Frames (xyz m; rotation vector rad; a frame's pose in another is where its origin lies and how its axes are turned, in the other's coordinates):
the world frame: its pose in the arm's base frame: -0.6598 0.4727 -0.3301 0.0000 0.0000 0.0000
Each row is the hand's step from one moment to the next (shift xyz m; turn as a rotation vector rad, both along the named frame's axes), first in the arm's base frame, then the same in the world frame.
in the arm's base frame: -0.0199 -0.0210 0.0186 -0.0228 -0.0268 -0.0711
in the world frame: -0.0199 -0.0210 0.0186 -0.0228 -0.0268 -0.0711
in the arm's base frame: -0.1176 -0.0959 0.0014 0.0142 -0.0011 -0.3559
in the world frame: -0.1176 -0.0959 0.0014 0.0142 -0.0011 -0.3559
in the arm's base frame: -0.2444 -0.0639 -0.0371 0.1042 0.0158 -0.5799
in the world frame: -0.2444 -0.0639 -0.0371 0.1042 0.0158 -0.5799
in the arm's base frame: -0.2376 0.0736 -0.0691 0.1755 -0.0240 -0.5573
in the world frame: -0.2376 0.0736 -0.0691 0.1755 -0.0240 -0.5573
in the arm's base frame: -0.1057 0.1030 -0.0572 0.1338 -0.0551 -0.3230
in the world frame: -0.1057 0.1030 -0.0572 0.1338 -0.0551 -0.3230
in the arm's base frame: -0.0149 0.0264 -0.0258 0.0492 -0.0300 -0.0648
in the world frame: -0.0149 0.0264 -0.0258 0.0492 -0.0300 -0.0648
